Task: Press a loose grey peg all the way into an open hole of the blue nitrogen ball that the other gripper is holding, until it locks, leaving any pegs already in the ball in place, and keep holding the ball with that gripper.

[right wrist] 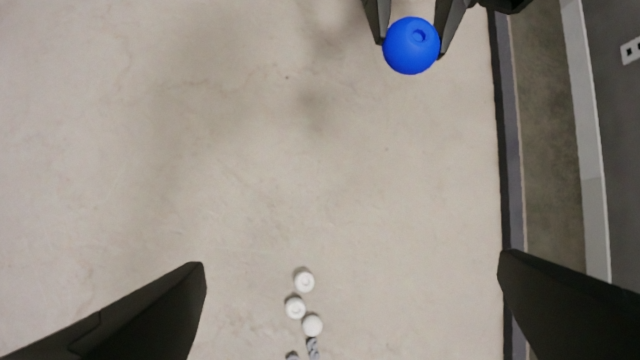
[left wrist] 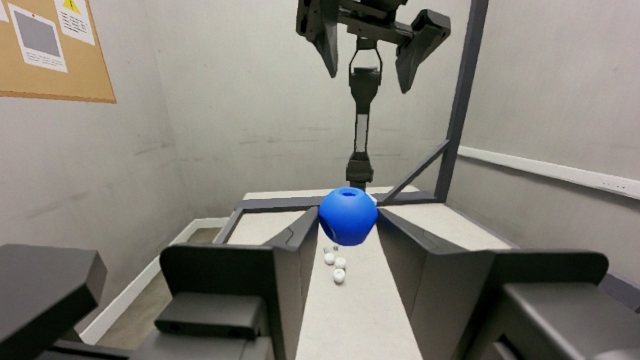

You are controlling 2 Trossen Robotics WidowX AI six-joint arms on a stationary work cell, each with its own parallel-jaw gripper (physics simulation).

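Frame: origin at the left arm's base, x ahead, y left, z up, level; centimetres.
Seen in the pictures: left gripper, between the fingertips: point(right wrist: 409, 50) point(left wrist: 347, 213); right gripper, between the fingertips: point(right wrist: 352, 270) point(left wrist: 371, 84).
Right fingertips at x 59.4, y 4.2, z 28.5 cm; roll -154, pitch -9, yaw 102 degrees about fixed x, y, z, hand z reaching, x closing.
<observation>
Offsets run from my right fingertips to a thing's top centre. Level surfaces: height alone.
The blue nitrogen ball @[dx -13.7, dy +3.8, dz -7.9 cm] point(left wrist: 348, 227) point(right wrist: 407, 59) is held above the table between the fingertips of my left gripper point(left wrist: 347, 213) point(right wrist: 409, 50), which is shut on it. In the left wrist view one hole faces up and another is at its lower left; the right wrist view shows one hole near its top. A mottled grey peg @[dx +10.8, dy +4.8, dz -32.8 cm] point(left wrist: 326, 250) point(right wrist: 312, 348) lies on the table. A second grey peg @[dx +12.9, dy +2.9, dz -32.8 cm] point(left wrist: 335, 248) point(right wrist: 292, 356) lies beside it, partly cut off in the right wrist view. My right gripper point(left wrist: 371, 84) point(right wrist: 352, 270) is wide open and empty, high above the table.
Three small white balls @[dx +3.8, dy +2.6, dz -31.9 cm] point(left wrist: 339, 276) point(right wrist: 304, 281) lie close together beside the pegs on the pale table @[dz -34.1 cm] point(left wrist: 357, 320) point(right wrist: 200, 150). A dark frame rail point(right wrist: 511, 150) runs along the table's edge. A dark upright post point(left wrist: 462, 95) stands at the back right in the left wrist view.
</observation>
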